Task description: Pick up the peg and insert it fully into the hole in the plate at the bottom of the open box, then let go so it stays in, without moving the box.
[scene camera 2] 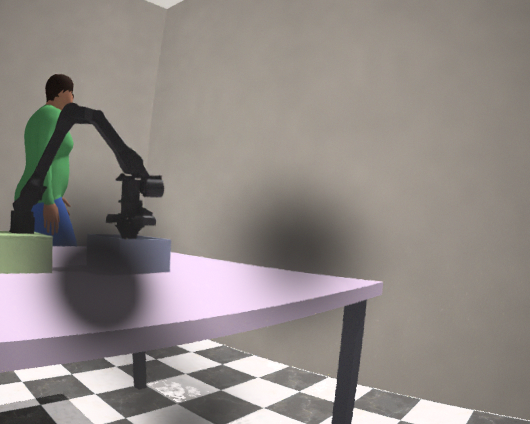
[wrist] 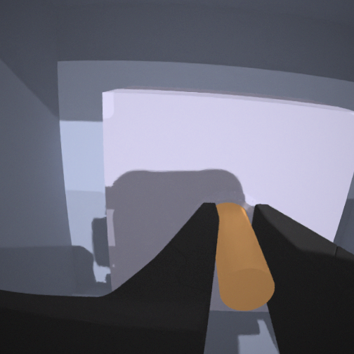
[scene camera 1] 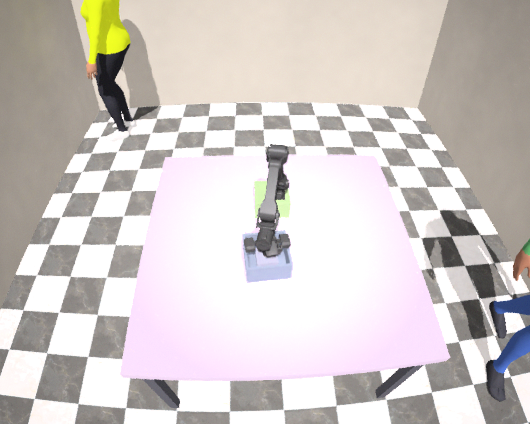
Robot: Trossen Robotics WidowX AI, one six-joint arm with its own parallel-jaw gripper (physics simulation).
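Seen in the pictures: arm's base, link origin: point(scene camera 2: 21, 232) point(scene camera 1: 278, 195).
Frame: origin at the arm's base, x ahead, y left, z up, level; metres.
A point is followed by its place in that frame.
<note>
The orange peg point(wrist: 239, 252) is between the two black fingers of my gripper point(wrist: 233, 215) point(scene camera 2: 129, 236), which is shut on it. The peg leans slightly in the wrist view, and its lower end meets the pale plate point(wrist: 200, 130) between the fingertips. A small curved pale edge shows right beside that end; the rest of the hole is hidden, so how deep the peg sits cannot be told. The plate lies at the bottom of the open blue-grey box point(scene camera 1: 268, 273) {x 0.426, y -0.046, z -0.042 m} point(scene camera 2: 152, 256) {x 0.368, y -0.145, z -0.048 m} point(wrist: 190, 30). The fingers reach down inside the box walls.
A green block or box point(scene camera 1: 263, 192) {x -0.017, y -0.073, z 0.000 m} point(scene camera 2: 27, 254) {x -0.007, y -0.114, z -0.048 m} stands on the pink table point(scene camera 1: 200, 320) {x 0.628, y -0.316, z -0.097 m} point(scene camera 2: 215, 290) {x 0.367, y -0.436, z -0.097 m}, behind the blue-grey box in the first scene view. The arm point(scene camera 1: 272, 190) {x 0.281, y -0.041, z 0.293 m} point(scene camera 2: 115, 140) {x 0.260, y -0.063, z 0.283 m} reaches over it. People stand beyond the table.
</note>
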